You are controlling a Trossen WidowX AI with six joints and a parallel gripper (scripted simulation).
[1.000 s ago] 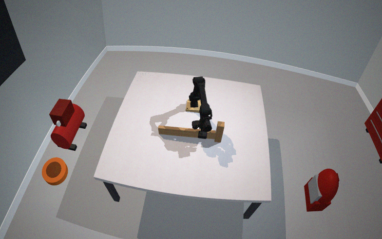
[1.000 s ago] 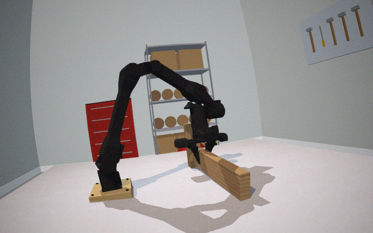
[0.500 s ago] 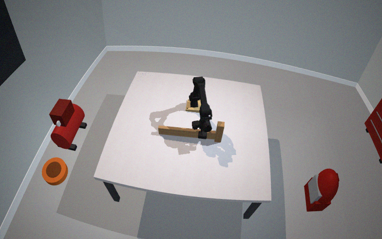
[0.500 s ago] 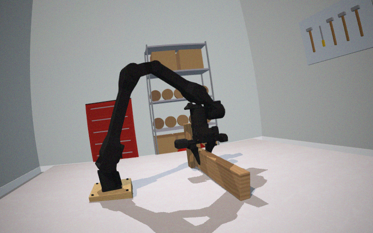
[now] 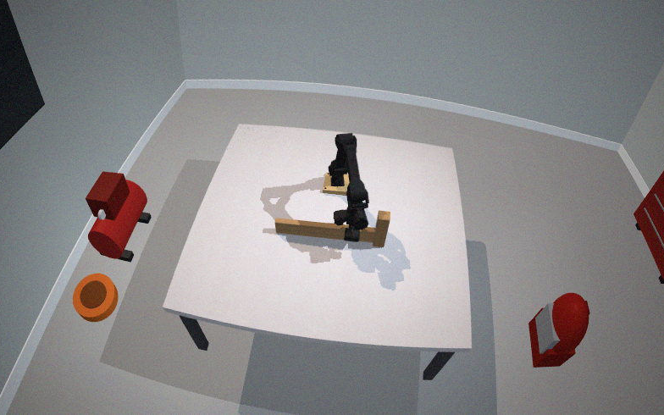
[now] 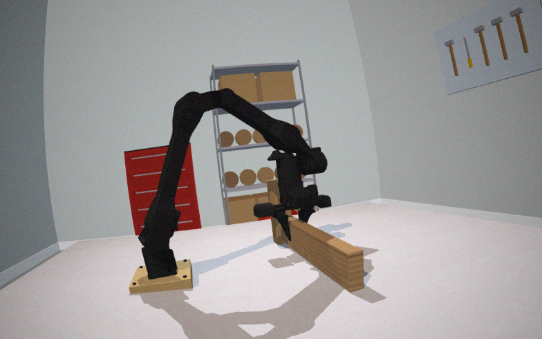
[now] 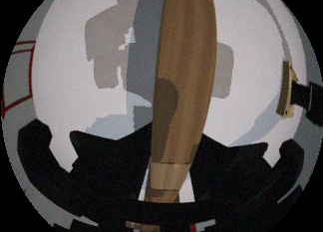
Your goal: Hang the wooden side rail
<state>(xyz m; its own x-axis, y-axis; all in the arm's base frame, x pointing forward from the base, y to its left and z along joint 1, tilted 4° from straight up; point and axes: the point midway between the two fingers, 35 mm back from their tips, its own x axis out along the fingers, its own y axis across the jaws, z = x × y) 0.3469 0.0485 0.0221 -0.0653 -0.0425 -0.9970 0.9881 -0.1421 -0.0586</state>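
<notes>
Now: gripper tip 12 cm to the right of the headboard post, 5 cm below it and 2 cm short of it.
</notes>
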